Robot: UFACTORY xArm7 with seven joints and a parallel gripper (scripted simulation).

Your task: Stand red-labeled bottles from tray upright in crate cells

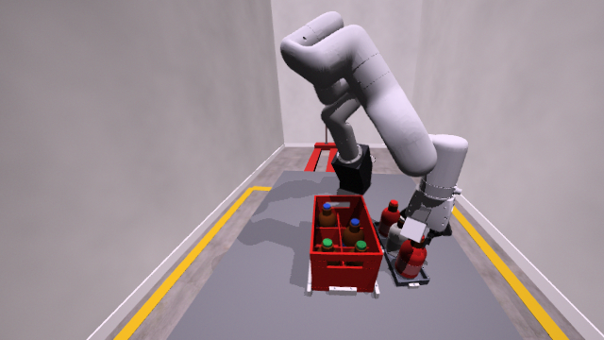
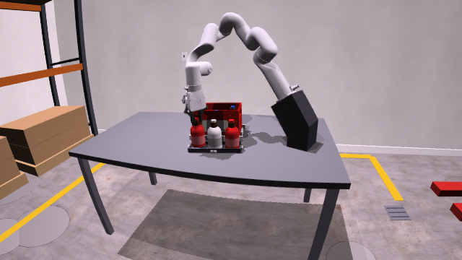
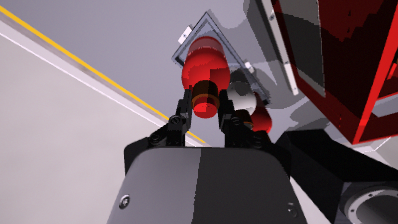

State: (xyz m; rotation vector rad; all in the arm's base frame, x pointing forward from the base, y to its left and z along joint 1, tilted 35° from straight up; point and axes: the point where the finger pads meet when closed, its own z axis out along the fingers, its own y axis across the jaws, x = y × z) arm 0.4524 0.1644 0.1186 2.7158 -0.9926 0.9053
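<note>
The white bottle lies 90 mm behind my hand and 80 mm below it. The rest, counted from my hand: red crate: 80 mm behind, 210 mm to the right, 80 mm below; dark tray: 90 mm behind, 150 mm below.
</note>
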